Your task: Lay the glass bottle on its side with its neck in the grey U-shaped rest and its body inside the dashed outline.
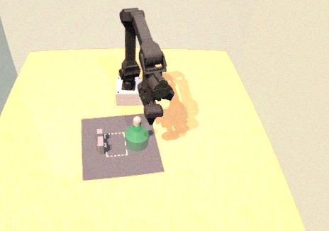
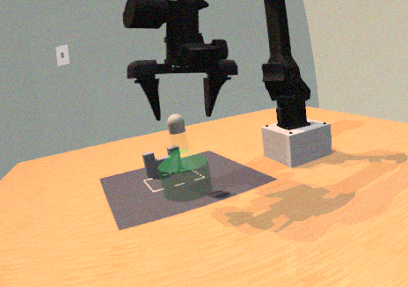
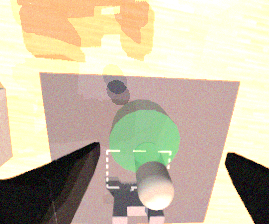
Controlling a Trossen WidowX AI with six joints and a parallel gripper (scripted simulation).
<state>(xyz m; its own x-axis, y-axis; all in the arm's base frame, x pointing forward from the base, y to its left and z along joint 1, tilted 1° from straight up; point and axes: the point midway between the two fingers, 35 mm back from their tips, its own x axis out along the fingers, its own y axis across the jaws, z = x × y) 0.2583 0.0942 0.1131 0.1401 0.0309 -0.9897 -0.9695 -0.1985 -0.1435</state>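
My gripper tip is 10 mm short of the green glass bottle, 40 mm to the left of it and 60 mm above it. From my gripper tip the other things lie so: dark grey mat 20 mm ahead, 120 mm to the right, 150 mm below.
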